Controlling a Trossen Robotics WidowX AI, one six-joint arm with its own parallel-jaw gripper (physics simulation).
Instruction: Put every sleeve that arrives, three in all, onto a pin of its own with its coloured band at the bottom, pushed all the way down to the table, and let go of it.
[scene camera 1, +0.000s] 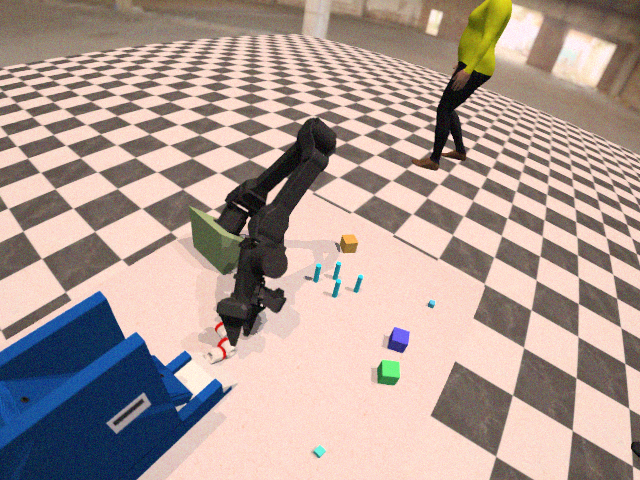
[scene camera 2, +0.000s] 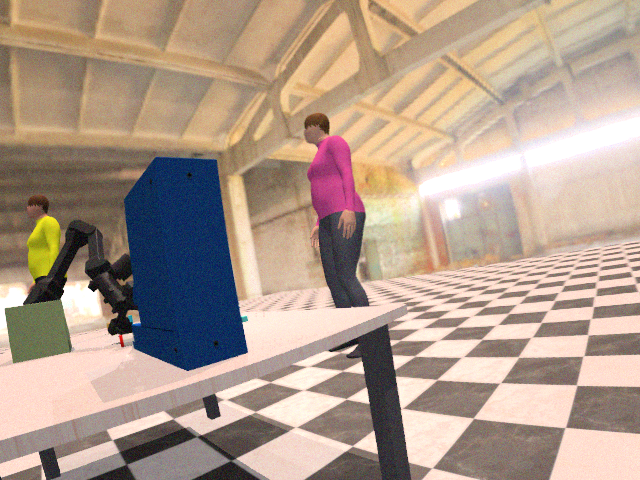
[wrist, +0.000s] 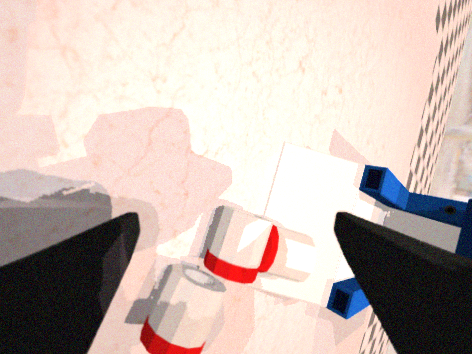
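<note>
Three white sleeves with red bands lie close together on the table. In the wrist view one sleeve (wrist: 190, 305) is at the lower left, a second sleeve (wrist: 230, 242) is nearer the middle, and a third sleeve (wrist: 295, 250) (scene camera 1: 211, 356) lies against or behind the second, towards the white slab. My gripper (wrist: 238, 221) (scene camera 1: 241, 335) is open and empty, above and beside the sleeves; contact cannot be told. Several upright cyan pins, among them a left pin (scene camera 1: 317, 272), a front pin (scene camera 1: 336, 288) and a right pin (scene camera 1: 358, 283), are bare.
The blue dispenser (scene camera 1: 77, 397) (scene camera 2: 180, 268) stands beside the sleeves, with a white slab (wrist: 315, 185) at its mouth. A green block (scene camera 1: 211, 248) (scene camera 2: 36, 330) stands by the arm. An orange cube (scene camera 1: 348, 243), purple cube (scene camera 1: 399, 339) and green cube (scene camera 1: 388, 372) lie around the pins.
</note>
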